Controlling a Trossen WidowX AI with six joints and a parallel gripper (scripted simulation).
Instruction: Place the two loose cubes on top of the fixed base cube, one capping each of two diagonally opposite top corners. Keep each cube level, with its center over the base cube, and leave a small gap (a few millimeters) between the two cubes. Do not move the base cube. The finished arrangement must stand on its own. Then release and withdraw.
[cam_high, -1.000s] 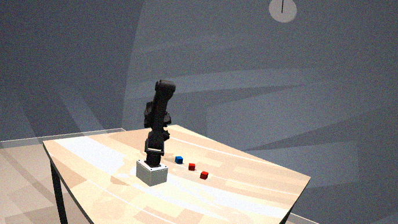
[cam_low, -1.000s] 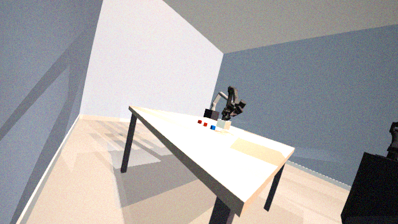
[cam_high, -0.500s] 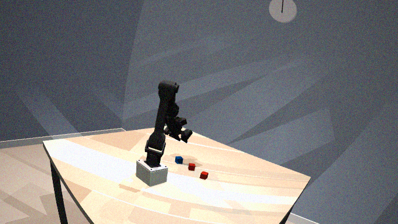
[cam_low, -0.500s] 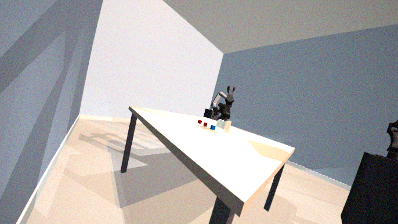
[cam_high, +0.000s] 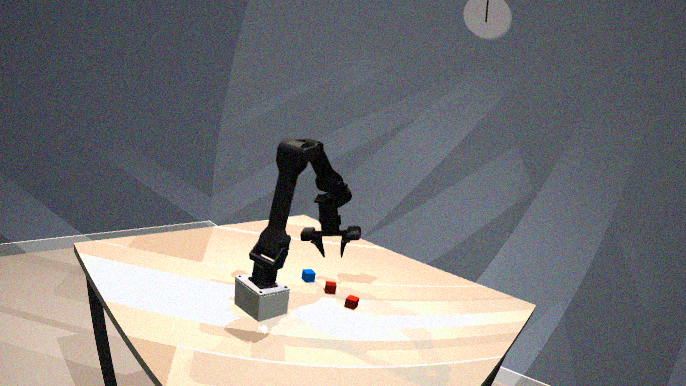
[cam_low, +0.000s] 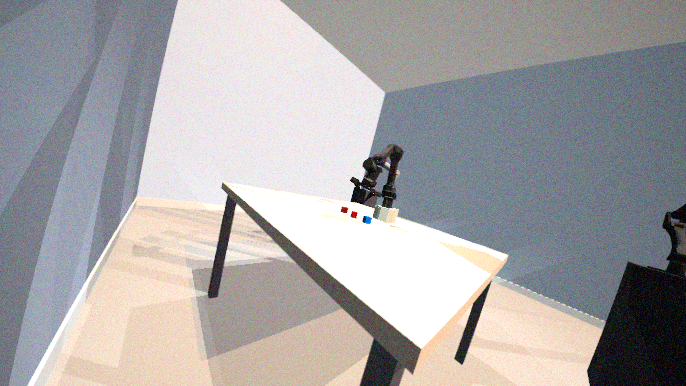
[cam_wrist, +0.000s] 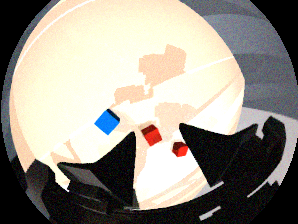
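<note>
Right now my gripper tip is 30 mm past the red cube, 40 mm to the left of it and 90 mm above it. The rest, counted from my gripper tip: blue cube: 40 mm behind, 60 mm to the left, 90 mm below.
</note>
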